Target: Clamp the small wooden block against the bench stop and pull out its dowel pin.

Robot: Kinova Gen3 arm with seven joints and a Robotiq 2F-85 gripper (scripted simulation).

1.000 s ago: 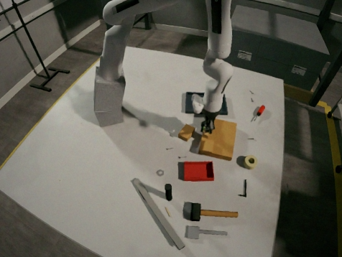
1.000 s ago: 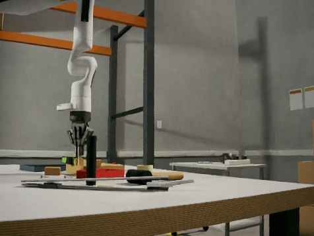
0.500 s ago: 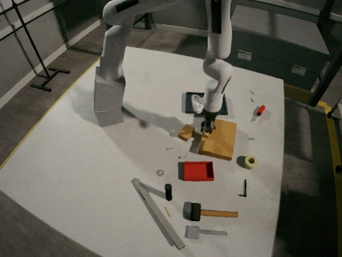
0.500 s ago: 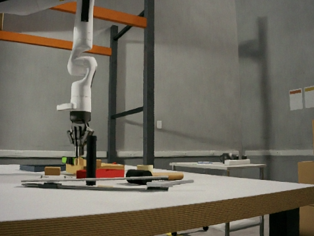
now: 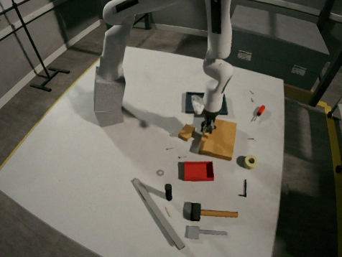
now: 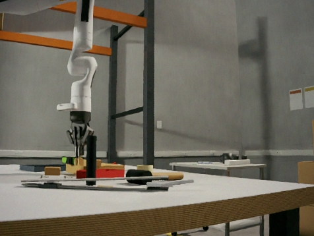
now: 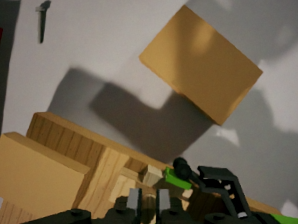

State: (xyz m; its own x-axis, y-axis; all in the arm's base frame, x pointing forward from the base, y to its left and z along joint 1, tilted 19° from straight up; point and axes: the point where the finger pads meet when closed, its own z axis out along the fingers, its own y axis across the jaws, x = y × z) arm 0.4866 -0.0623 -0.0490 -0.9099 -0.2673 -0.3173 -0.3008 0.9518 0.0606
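Now: hand 2 cm above the dowel pin. Round my hand: pale wooden block: 4 cm below; then wooden bench board: 6 cm below, 6 cm ahead; then tan wooden block: 9 cm behind, 7 cm below, 1 cm to the left.
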